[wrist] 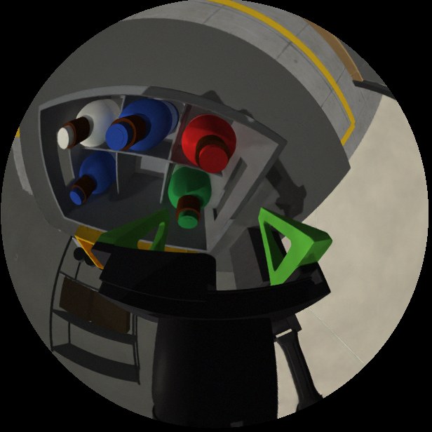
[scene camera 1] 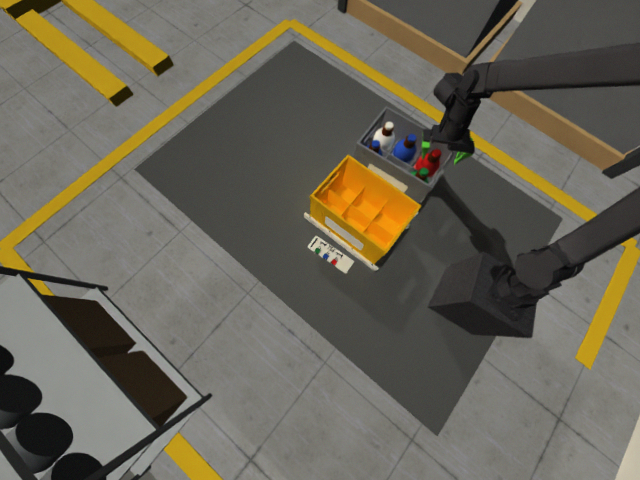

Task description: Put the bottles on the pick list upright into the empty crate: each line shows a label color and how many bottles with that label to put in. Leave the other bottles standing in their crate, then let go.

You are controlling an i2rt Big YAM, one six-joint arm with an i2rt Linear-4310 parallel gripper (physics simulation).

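Places are measured from the arm's base along level axes (x up, y back, z right), in millimetres.
Pixels of known places: gripper, fingertip midpoint: [scene camera 1: 438,160]; arm's base, link origin: [scene camera 1: 508,293].
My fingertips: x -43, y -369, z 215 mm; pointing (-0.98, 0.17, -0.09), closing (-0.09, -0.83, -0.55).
Observation:
Ahead of a thing's pixels: the offset from my fingertips to its top centre. "spot": to the spot under its first point. Level surfaces: height alone.
The grey crate {spot: dy +2, dx -50, dz -96 mm} [scene camera 1: 413,187] [wrist: 47,155] holds upright bottles: white {dy -200, dx -19, dz +5 mm} [scene camera 1: 383,138] [wrist: 100,122], larger blue {dy -117, dx -19, dz +24 mm} [scene camera 1: 404,150] [wrist: 150,122], smaller blue {dy -183, dx -19, dz -83 mm} [scene camera 1: 375,148] [wrist: 97,172], red {dy -24, dx -19, dz +40 mm} [scene camera 1: 427,164] [wrist: 207,135] and green {dy -8, dx -19, dz -47 mm} [scene camera 1: 422,174] [wrist: 190,187]. The yellow-orange crate {spot: dy -159, dx -65, dz -368 mm} [scene camera 1: 317,209] [wrist: 87,237] beside it has empty compartments. The pick list {spot: dy +14, dx -181, dz -409 mm} [scene camera 1: 343,265] shows green, blue and red marks; its numbers are too small to read surely. My gripper [scene camera 1: 444,153] [wrist: 213,212] is open and empty, above the grey crate's end by the red and green bottles. Its left finger overlaps the crate's near side in the wrist view.
A white rail {spot: dy +61, dx -156, dz -353 mm} [scene camera 1: 366,262] runs along the yellow-orange crate's front. A dark block [scene camera 1: 457,297] with a second arm stands to the right on the dark mat {dx -182 mm} [scene camera 1: 232,155]. Wood-edged platforms [scene camera 1: 408,36] lie behind. A shelf cart [scene camera 1: 62,356] stands at lower left.

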